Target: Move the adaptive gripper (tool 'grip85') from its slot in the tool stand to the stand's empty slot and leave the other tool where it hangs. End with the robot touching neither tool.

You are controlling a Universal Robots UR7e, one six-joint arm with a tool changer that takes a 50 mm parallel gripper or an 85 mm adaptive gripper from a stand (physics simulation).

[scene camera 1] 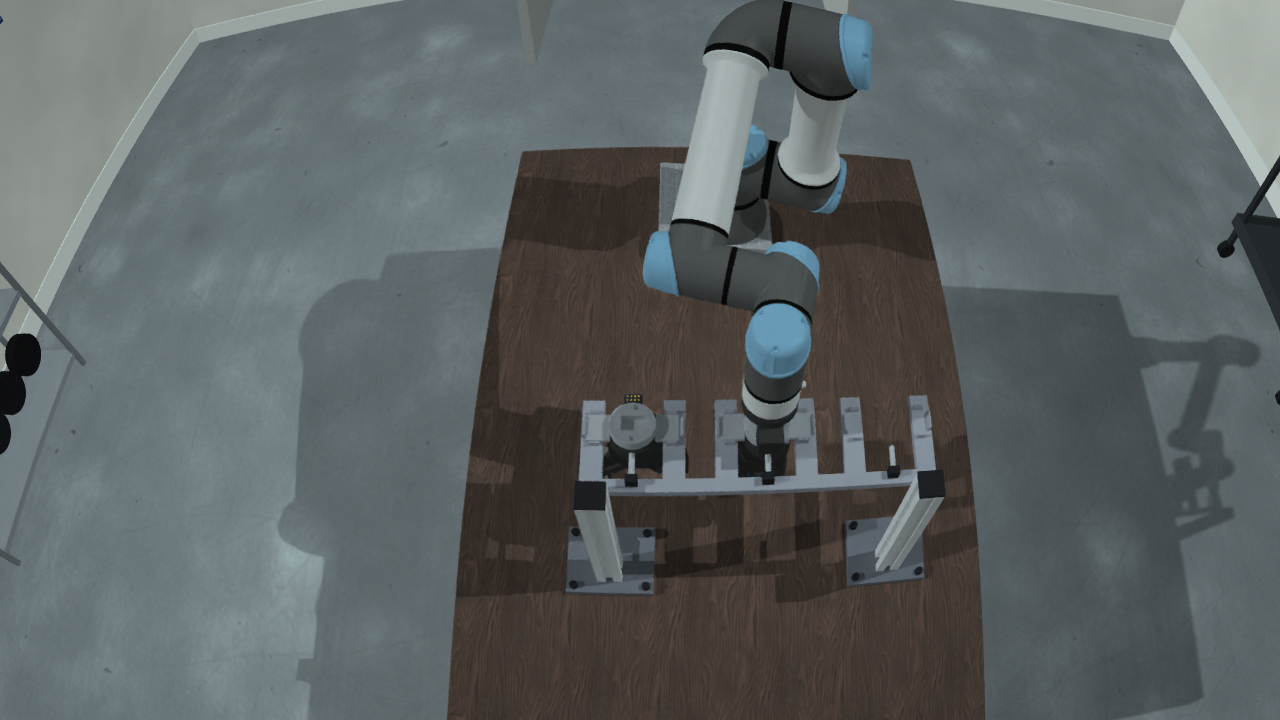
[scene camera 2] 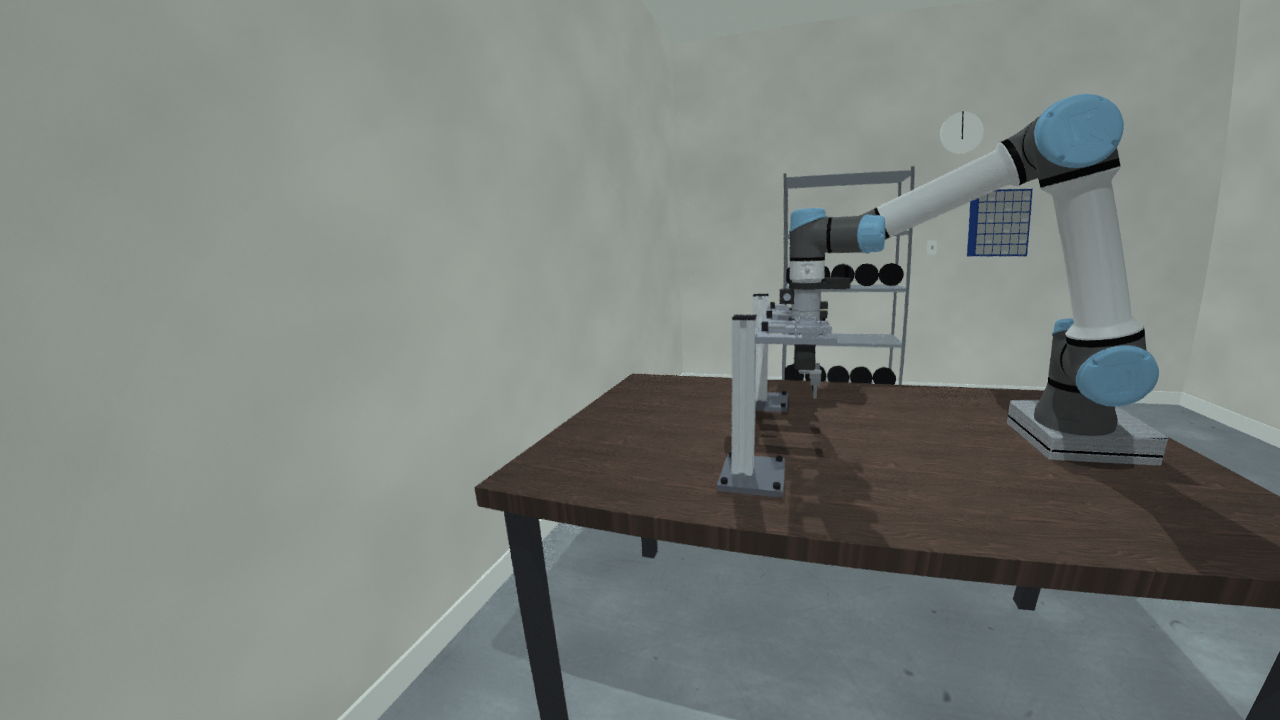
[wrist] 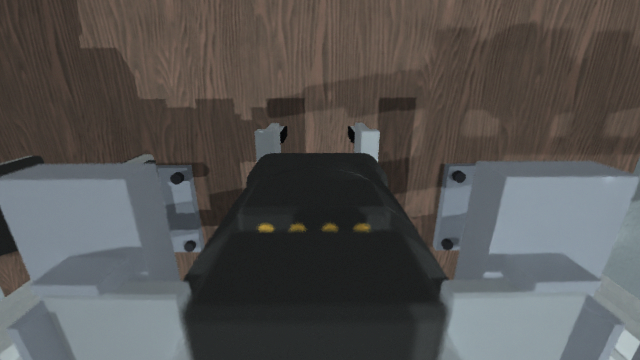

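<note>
Parallel gripper (scene camera 1: 750, 464), adaptive gripper (scene camera 1: 632, 427). Parallel gripper (scene camera 2: 804, 355) again. Tool stand (wrist: 547, 226), parallel gripper (wrist: 285, 191).
</note>
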